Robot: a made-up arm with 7 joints.
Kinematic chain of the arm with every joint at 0, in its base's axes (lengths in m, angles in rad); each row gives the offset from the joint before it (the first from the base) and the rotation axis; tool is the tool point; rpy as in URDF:
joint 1: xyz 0 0 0.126 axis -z
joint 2: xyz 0 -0.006 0.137 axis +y
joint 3: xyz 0 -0.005 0.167 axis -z
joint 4: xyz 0 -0.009 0.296 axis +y
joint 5: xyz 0 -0.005 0.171 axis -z
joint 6: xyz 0 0 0.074 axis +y
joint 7: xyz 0 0 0.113 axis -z
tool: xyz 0 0 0 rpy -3.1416 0 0
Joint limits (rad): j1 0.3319..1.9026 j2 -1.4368..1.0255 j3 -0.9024..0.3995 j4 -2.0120..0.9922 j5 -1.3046..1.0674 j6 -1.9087..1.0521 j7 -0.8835..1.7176
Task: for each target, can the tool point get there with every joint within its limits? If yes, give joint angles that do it. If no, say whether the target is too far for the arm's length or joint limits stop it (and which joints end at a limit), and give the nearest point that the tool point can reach.
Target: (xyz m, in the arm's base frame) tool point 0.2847 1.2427 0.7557
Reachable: no: too far | nearest point 0.1711 0.7469 0.5591 | short by 0.545 m
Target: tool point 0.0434 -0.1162 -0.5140
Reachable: no: joint limits stop it (at a limit: joint 1, joint 2, joint 4) | nearest point -0.3135 0.0610 0.0028 | short by 0.653 m
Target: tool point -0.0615 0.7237 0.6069
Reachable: yes | joints 1.4475 -1.2017 -0.3275 0.3451 0.5677 -0.5533 0.5962
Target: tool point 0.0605 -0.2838 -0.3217
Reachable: no: joint limits stop it (at a limit: joint 1, joint 2, joint 4) | nearest point -0.3202 -0.0188 0.0390 | short by 0.588 m
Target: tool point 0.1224 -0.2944 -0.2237
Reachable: no: joint limits stop it (at a limit: joint 1, joint 2, joint 4) | nearest point -0.3124 -0.0312 0.0592 | short by 0.582 m
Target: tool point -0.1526 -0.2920 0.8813
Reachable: yes | joints 1.4519 0.8208 -0.5598 -1.0462 0.3024 -0.2220 1.3136
